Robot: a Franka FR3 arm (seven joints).
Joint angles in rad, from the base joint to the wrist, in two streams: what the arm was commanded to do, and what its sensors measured. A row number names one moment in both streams.
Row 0, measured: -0.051 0.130 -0.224 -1.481 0.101 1.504 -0.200
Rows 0 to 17, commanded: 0.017 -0.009 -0.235 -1.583 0.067 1.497 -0.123; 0.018 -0.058 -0.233 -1.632 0.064 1.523 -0.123; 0.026 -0.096 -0.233 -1.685 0.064 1.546 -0.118; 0.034 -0.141 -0.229 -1.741 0.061 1.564 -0.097; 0.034 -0.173 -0.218 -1.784 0.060 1.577 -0.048; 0.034 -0.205 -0.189 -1.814 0.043 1.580 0.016; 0.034 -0.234 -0.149 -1.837 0.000 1.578 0.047; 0.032 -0.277 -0.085 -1.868 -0.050 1.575 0.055; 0.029 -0.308 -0.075 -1.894 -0.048 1.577 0.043; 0.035 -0.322 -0.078 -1.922 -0.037 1.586 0.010; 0.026 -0.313 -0.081 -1.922 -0.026 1.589 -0.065; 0.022 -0.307 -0.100 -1.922 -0.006 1.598 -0.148; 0.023 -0.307 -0.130 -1.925 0.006 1.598 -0.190; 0.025 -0.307 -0.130 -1.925 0.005 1.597 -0.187; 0.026 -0.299 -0.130 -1.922 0.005 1.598 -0.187; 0.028 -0.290 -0.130 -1.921 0.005 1.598 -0.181; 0.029 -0.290 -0.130 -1.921 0.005 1.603 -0.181; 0.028 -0.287 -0.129 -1.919 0.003 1.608 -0.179
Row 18, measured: 0.022 -0.282 -0.131 -1.898 -0.012 1.577 -0.171
